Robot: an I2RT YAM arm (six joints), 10 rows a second.
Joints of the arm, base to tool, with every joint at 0 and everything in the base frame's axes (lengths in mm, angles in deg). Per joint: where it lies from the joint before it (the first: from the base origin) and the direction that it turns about. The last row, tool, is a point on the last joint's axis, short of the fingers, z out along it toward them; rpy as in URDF.
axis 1: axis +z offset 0 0 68
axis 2: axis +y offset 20 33.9 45.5
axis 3: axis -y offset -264 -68.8 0
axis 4: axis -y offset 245 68.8 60
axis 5: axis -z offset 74 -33.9 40.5
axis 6: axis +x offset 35.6 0 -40.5
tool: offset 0 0 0 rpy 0 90 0
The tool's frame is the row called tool.
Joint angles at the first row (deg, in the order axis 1, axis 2, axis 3, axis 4, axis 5, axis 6):
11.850 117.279 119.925 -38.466 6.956 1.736
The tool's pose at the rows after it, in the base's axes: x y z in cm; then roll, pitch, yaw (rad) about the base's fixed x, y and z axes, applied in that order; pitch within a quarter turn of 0, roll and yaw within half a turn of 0:
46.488 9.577 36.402 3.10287 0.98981 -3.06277
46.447 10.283 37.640 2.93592 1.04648 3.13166
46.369 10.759 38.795 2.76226 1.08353 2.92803
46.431 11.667 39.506 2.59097 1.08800 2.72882
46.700 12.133 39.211 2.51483 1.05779 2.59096
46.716 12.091 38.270 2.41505 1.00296 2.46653
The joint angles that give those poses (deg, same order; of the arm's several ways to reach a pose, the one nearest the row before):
11.939 117.769 121.813 -37.396 3.987 4.076
12.449 117.468 122.768 -34.646 -0.464 6.475
13.137 117.202 123.695 -32.278 0.982 11.576
14.327 117.782 125.264 -30.822 2.982 16.623
15.026 118.736 126.091 -30.927 6.277 21.015
14.993 117.846 122.582 -28.605 6.555 25.857

